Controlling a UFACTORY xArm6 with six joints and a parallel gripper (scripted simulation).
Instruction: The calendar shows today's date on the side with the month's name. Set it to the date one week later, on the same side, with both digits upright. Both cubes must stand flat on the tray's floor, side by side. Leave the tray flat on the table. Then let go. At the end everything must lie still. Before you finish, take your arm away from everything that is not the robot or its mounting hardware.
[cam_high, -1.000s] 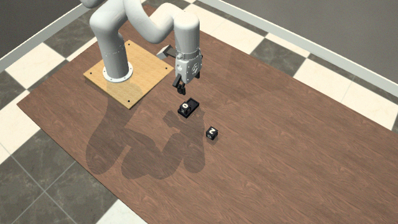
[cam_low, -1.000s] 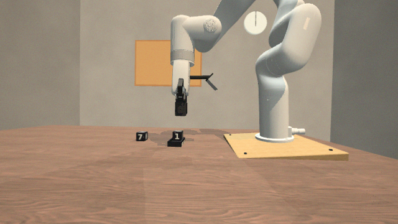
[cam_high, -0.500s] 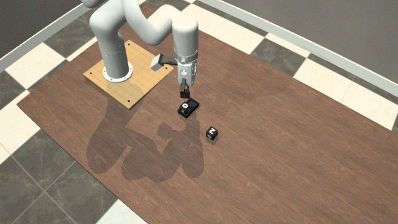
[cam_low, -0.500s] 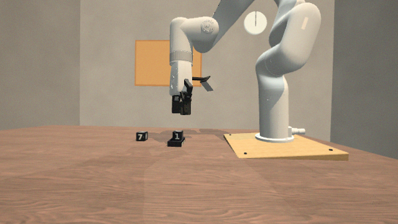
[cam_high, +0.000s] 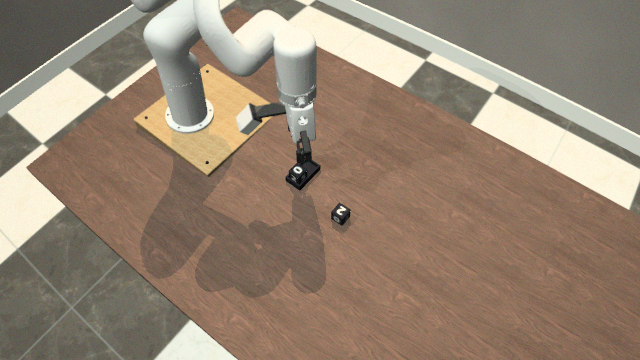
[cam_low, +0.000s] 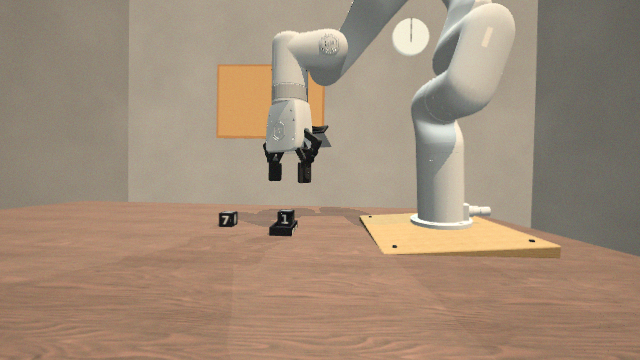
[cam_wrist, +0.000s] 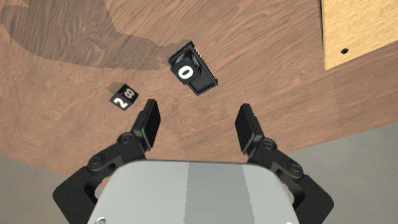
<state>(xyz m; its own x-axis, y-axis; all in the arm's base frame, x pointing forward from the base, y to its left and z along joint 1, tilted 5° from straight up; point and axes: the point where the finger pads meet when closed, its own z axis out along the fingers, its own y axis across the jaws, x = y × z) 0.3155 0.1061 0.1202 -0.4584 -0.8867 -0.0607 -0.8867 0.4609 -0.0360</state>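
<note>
Now: hand 1 cm short of the black cube, 2 cm to the left of it and 9 cm above it. The rest, counted from my hand: black tray (1 cm ahead, 11 cm below).
</note>
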